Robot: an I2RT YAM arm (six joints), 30 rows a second.
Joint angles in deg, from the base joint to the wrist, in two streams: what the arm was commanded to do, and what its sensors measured. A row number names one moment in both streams.
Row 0, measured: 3.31 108.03 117.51 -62.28 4.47 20.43
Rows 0 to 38, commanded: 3.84 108.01 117.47 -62.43 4.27 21.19; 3.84 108.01 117.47 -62.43 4.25 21.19; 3.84 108.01 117.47 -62.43 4.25 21.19; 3.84 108.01 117.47 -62.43 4.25 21.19; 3.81 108.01 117.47 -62.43 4.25 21.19; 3.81 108.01 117.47 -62.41 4.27 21.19; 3.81 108.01 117.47 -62.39 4.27 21.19; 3.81 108.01 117.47 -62.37 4.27 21.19; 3.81 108.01 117.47 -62.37 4.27 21.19; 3.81 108.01 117.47 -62.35 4.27 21.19; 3.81 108.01 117.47 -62.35 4.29 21.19; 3.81 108.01 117.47 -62.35 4.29 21.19; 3.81 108.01 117.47 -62.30 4.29 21.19; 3.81 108.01 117.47 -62.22 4.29 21.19; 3.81 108.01 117.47 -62.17 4.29 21.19; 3.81 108.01 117.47 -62.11 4.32 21.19; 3.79 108.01 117.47 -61.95 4.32 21.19; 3.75 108.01 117.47 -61.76 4.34 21.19; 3.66 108.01 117.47 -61.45 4.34 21.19; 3.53 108.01 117.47 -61.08 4.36 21.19; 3.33 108.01 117.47 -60.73 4.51 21.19; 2.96 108.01 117.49 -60.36 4.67 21.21; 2.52 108.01 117.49 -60.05 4.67 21.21; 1.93 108.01 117.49 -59.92 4.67 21.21; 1.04 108.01 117.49 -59.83 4.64 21.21; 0.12 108.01 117.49 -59.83 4.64 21.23; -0.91 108.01 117.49 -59.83 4.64 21.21; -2.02 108.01 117.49 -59.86 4.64 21.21; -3.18 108.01 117.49 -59.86 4.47 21.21; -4.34 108.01 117.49 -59.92 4.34 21.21; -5.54 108.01 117.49 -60.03 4.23 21.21; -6.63 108.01 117.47 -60.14 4.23 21.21; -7.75 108.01 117.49 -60.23 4.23 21.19; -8.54 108.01 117.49 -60.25 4.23 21.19; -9.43 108.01 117.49 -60.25 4.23 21.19; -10.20 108.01 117.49 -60.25 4.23 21.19; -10.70 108.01 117.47 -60.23 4.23 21.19; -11.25 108.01 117.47 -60.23 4.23 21.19; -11.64 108.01 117.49 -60.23 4.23 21.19
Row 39, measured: -10.70 108.03 117.51 -60.18 4.45 20.43
